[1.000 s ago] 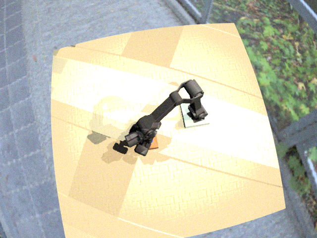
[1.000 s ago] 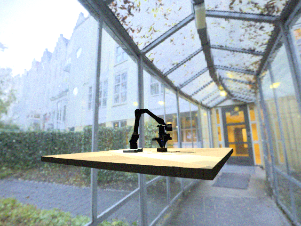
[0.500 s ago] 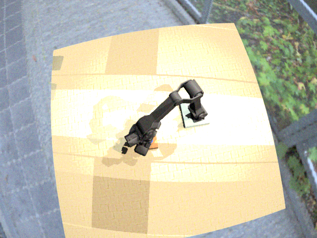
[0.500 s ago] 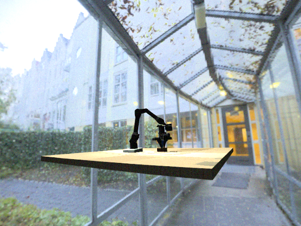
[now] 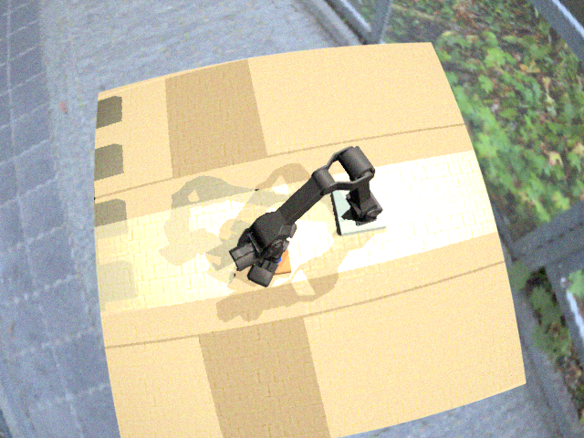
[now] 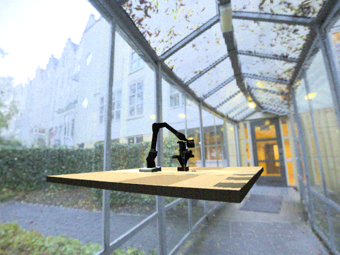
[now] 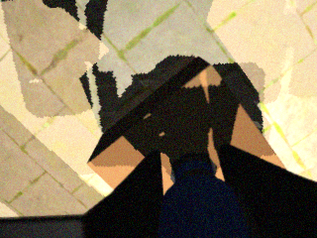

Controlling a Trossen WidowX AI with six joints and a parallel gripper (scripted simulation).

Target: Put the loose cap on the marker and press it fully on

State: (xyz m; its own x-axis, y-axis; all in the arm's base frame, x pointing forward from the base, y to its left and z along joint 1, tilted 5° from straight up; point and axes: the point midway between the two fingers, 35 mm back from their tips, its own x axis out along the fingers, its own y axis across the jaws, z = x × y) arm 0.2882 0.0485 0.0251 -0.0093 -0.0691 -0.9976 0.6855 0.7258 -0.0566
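Now: gripper tip 10 mm past the blue cap, 10 mm to the right of it and 50 mm below it. Round my gripper tip: holder block: 10 mm behind, 10 mm to the left, 20 mm below.
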